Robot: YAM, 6 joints.
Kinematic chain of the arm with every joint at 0, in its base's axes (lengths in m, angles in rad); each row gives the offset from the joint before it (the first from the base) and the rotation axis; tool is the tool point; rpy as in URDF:
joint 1: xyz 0 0 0.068 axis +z
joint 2: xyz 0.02 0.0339 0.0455 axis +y
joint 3: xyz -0.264 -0.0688 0 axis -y
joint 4: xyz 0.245 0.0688 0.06 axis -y
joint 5: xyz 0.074 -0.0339 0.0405 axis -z
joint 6: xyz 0.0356 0 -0.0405 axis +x
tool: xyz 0 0 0 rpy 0 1.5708 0
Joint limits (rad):
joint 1: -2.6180..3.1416
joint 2: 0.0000..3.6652
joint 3: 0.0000..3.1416
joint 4: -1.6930..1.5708
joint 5: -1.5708..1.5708
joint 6: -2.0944..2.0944
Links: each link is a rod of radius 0.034 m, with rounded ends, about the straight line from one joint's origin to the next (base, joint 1, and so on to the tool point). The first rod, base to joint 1, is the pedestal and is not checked.
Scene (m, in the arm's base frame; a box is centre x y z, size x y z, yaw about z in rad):
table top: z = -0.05
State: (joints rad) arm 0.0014 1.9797 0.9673 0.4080 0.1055 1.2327
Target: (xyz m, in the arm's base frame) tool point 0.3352 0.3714 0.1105
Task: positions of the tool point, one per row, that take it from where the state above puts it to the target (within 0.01 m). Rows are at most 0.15 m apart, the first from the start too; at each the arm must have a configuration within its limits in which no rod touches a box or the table.
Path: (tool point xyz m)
1: 0.4169 0.1171 0.1175
2: 0.3977 0.2468 0.1151
3: 0.3352 0.3714 0.1105

